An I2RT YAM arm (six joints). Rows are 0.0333 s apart.
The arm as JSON. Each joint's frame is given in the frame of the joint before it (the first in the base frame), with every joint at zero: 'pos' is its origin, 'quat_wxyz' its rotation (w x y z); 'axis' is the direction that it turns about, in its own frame. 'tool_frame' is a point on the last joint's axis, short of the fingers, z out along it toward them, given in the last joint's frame.
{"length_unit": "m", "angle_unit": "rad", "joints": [
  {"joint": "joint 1", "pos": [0.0, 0.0, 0.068], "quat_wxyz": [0.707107, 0.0, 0.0, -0.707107], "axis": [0.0, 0.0, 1.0]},
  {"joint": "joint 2", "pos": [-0.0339, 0.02, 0.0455], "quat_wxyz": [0.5, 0.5, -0.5, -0.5], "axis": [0.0, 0.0, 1.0]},
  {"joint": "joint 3", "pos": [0.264, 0.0, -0.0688], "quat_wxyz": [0.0, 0.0, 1.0, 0.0], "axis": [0.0, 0.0, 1.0]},
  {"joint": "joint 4", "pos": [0.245, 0.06, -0.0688], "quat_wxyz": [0.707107, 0.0, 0.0, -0.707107], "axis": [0.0, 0.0, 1.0]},
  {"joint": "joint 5", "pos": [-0.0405, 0.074, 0.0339], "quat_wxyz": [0.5, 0.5, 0.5, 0.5], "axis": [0.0, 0.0, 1.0]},
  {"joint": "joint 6", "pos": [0.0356, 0.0, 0.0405], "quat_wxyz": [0.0, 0.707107, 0.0, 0.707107], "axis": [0.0, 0.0, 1.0]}
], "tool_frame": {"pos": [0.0, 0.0, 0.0], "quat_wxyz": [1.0, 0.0, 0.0, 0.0]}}
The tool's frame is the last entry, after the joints.
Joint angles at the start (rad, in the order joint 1, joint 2, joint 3, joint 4, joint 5, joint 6):
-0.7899 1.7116 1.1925 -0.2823 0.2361 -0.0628
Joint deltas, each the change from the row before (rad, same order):
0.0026 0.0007 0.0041 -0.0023 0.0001 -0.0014
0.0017 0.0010 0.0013 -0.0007 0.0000 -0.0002
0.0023 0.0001 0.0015 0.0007 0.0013 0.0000
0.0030 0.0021 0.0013 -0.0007 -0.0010 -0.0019
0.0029 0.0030 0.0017 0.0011 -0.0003 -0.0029
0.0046 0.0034 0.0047 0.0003 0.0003 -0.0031
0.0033 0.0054 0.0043 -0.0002 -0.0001 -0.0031
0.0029 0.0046 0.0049 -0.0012 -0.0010 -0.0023
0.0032 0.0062 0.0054 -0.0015 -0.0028 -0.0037
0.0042 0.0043 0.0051 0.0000 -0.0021 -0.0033
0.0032 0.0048 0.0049 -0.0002 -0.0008 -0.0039
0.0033 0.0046 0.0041 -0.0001 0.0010 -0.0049
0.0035 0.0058 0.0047 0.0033 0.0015 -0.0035
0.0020 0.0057 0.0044 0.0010 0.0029 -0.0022
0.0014 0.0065 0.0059 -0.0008 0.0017 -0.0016
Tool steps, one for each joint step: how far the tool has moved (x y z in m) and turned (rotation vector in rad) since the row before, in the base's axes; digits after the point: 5 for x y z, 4 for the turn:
0.00106 0.00031 0.00088 -0.0013 0.0002 0.0035
0.00064 0.00026 0.00001 0.0002 0.0004 0.0018
0.00079 0.00037 0.00050 -0.0021 -0.0008 0.0014
0.00111 0.00054 -0.00039 0.0010 0.0018 0.0050
0.00128 0.00029 -0.00045 -0.0006 0.0019 0.0051
0.00202 0.00044 0.00030 -0.0023 0.0010 0.0066
0.00178 0.00002 -0.00058 0.0000 0.0029 0.0055
0.00164 0.00000 -0.00019 0.0004 0.0016 0.0052
0.00194 -0.00003 -0.00065 0.0018 0.0026 0.0077
0.00209 0.00033 0.00005 -0.0006 0.0005 0.0080
0.00179 0.00003 -0.00021 -0.0008 0.0021 0.0065
0.00167 0.00012 -0.00038 -0.0018 0.0040 0.0060
0.00207 -0.00016 -0.00037 -0.0035 0.0013 0.0049
0.00146 -0.00043 -0.00060 -0.0021 0.0030 0.0015
0.00146 -0.00068 -0.00057 -0.0005 0.0029 0.0013

